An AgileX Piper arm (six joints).
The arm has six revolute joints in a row. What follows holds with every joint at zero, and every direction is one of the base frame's. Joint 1 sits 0.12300 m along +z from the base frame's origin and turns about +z. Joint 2 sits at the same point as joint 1 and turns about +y. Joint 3 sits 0.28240 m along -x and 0.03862 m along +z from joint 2 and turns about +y. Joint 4 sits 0.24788 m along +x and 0.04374 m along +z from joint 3 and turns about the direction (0.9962, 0, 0.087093). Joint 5 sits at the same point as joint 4 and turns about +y. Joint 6 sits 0.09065 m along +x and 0.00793 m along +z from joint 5 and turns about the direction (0.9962, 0, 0.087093). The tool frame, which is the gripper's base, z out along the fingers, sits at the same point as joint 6; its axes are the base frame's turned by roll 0.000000, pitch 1.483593 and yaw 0.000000 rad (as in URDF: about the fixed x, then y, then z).
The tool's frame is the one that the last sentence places.
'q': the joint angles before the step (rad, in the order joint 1, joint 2, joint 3, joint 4, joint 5, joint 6). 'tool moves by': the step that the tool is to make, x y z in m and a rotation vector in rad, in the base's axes. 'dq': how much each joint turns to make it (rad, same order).
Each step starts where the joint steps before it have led.
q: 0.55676 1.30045 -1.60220 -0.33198 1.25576 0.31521
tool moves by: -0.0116 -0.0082 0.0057 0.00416 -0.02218 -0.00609
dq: 0.00027 -0.04289 0.01520 -0.01012 0.00717 0.00030
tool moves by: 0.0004 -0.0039 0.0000 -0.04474 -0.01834 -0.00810
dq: -0.00028 -0.00491 0.00831 -0.04267 0.00008 -0.01357
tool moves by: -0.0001 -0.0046 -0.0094 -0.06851 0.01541 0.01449
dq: -0.00892 -0.01381 0.04781 -0.02340 -0.00192 -0.04579
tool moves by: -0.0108 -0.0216 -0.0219 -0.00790 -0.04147 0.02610
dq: -0.08562 -0.11052 0.18406 0.03842 -0.14145 -0.07061
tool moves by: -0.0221 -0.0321 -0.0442 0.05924 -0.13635 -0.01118
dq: -0.16806 -0.19656 0.33104 0.07818 -0.31686 -0.06235
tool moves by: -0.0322 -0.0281 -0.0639 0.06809 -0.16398 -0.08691
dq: -0.18995 -0.21972 0.38544 0.05376 -0.35396 -0.01206
